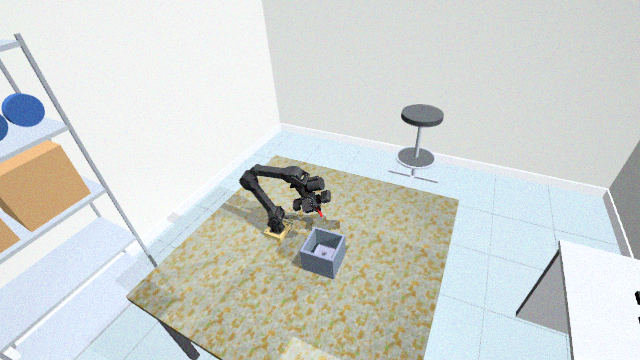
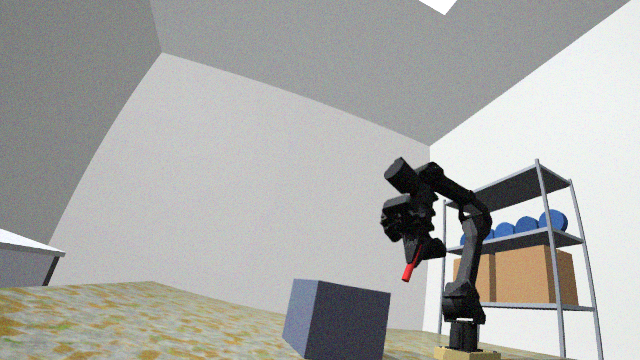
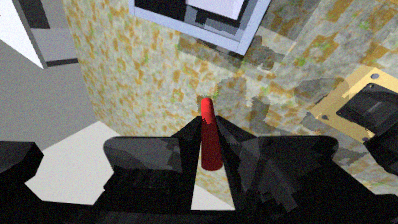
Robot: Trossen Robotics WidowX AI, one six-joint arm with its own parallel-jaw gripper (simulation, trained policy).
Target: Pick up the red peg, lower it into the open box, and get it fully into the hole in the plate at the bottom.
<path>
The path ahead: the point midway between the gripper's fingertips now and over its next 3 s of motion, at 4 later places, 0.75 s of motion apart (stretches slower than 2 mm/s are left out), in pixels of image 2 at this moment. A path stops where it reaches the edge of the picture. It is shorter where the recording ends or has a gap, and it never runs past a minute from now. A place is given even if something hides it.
The gripper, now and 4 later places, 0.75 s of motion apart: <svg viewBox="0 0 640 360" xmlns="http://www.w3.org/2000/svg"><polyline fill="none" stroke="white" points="411,265 379,267 355,280 341,303 337,312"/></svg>
</path>
